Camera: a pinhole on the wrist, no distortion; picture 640 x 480 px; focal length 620.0 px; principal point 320.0 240.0 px. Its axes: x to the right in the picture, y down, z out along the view. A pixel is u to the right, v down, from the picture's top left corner.
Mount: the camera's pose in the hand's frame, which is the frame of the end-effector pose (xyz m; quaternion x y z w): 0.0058 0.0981 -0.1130 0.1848 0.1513 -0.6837 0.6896
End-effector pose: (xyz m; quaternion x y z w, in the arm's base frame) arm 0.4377 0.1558 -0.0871 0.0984 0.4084 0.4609 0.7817
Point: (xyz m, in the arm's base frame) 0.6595 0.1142 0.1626
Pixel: 204 99
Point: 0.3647 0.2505 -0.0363
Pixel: outside the picture
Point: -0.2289 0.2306 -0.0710
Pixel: behind the camera
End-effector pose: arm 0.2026 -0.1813 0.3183 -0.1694 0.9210 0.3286 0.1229
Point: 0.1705 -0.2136 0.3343
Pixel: 617 402
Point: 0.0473 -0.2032 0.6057
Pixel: behind the camera
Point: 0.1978 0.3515 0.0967
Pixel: outside the picture
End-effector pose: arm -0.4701 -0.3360 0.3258 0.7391 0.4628 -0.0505 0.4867
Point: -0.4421 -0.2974 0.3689
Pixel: 418 351
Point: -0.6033 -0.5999 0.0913
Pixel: 456 109
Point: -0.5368 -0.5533 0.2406
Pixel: 358 28
